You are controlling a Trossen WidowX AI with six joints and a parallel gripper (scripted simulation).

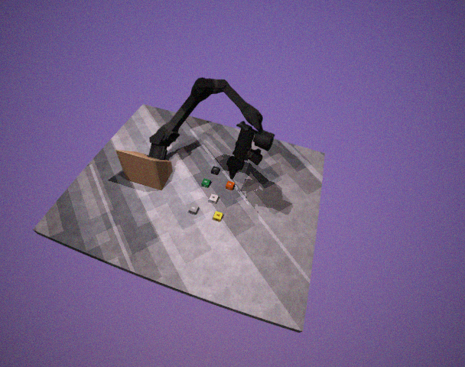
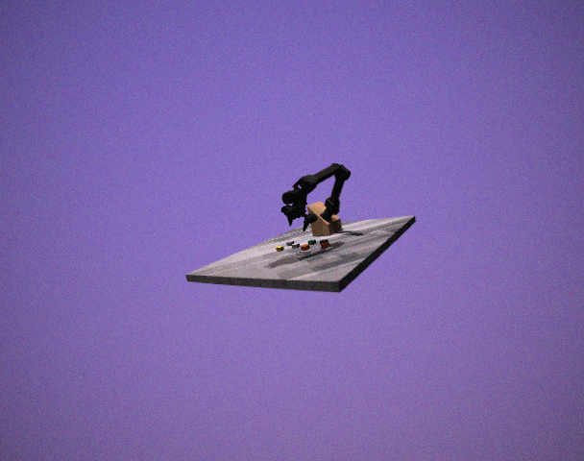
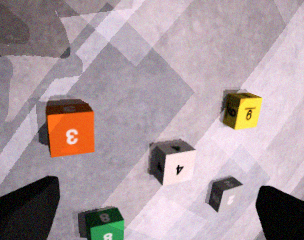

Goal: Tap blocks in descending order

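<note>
The yellow block is 150 mm to the right of my gripper tip, 100 mm below it and 30 mm behind it. Round my gripper tip: orange block: 100 mm below, 20 mm to the left, 10 mm behind; then white block: 100 mm below, 70 mm to the right, 70 mm behind; then green block: 120 mm behind, 100 mm below, 10 mm to the left.
</note>
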